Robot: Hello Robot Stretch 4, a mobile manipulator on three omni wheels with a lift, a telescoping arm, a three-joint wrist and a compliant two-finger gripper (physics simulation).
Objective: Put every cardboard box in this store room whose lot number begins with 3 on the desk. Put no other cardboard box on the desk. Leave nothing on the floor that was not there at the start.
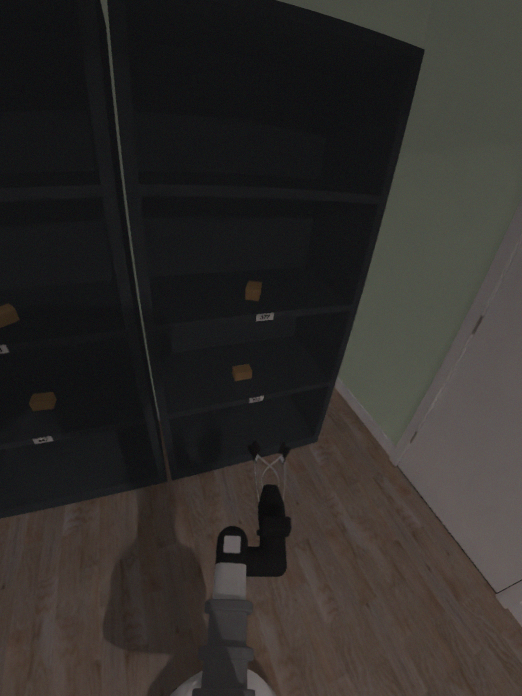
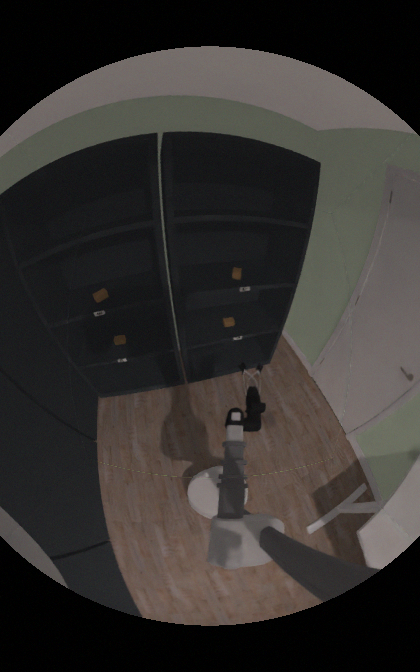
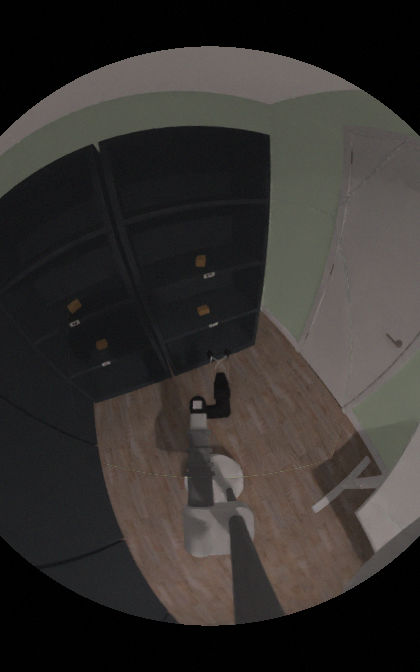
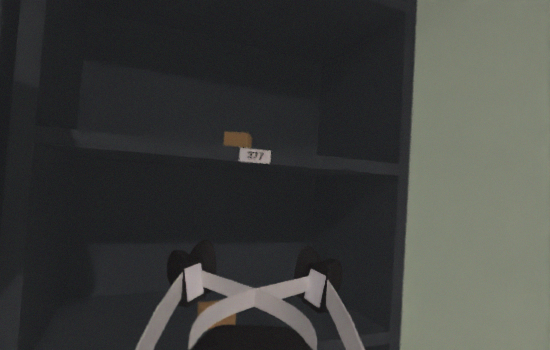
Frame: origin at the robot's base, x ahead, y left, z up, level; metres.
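Seen in the pictures: gripper, fingertip midpoint: (image 1: 268, 442) (image 4: 255, 263).
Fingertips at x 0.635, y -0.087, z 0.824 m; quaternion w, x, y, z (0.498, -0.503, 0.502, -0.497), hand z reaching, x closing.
Pixels of each thing's middle, then the offset from my fingertips to it. "pt": a spot on its surface instead.
- small cardboard box at the middle of its body: (image 4: 238, 144) (image 1: 253, 290) 0.065 m left, 0.658 m ahead, 0.164 m up
- label at a spot on its surface: (image 4: 255, 156) (image 1: 265, 317) pt 0.014 m left, 0.508 m ahead, 0.121 m up
- upper box at a spot on its surface: (image 1: 6, 315) pt 0.930 m left, 0.317 m ahead, 0.174 m up
- lower box at the middle of its body: (image 1: 43, 401) 0.980 m left, 0.357 m ahead, 0.293 m down
- dark right shelf unit at a spot on its surface: (image 4: 406, 125) pt 0.398 m right, 0.662 m ahead, 0.248 m up
A small cardboard box (image 1: 253, 290) (image 2: 237, 273) (image 3: 200, 261) (image 4: 236, 139) sits on a right-unit shelf. The label (image 1: 264, 317) (image 4: 255, 156) below it starts with 3 and ends with 7; its middle digit is blurred. Another box (image 1: 242, 372) (image 2: 228, 322) (image 3: 203, 310) (image 4: 206, 306) sits one shelf lower, its label (image 1: 256, 399) blurred. The left unit holds an upper box (image 1: 6, 315) (image 2: 100, 295) (image 3: 74, 306) and a lower box (image 1: 42, 401) (image 2: 119, 340) (image 3: 102, 344). My gripper (image 1: 270, 450) (image 2: 251, 368) (image 3: 218, 353) (image 4: 255, 263) is partly open and empty, before the right unit.
The dark right shelf unit (image 1: 365, 269) (image 4: 406, 125) stands beside the left unit, with a narrow gap between. A white door (image 1: 477, 449) (image 2: 385, 300) (image 3: 382, 260) is on the right. Part of a white desk (image 2: 385, 540) (image 3: 387, 520) with angled legs shows at the lower right.
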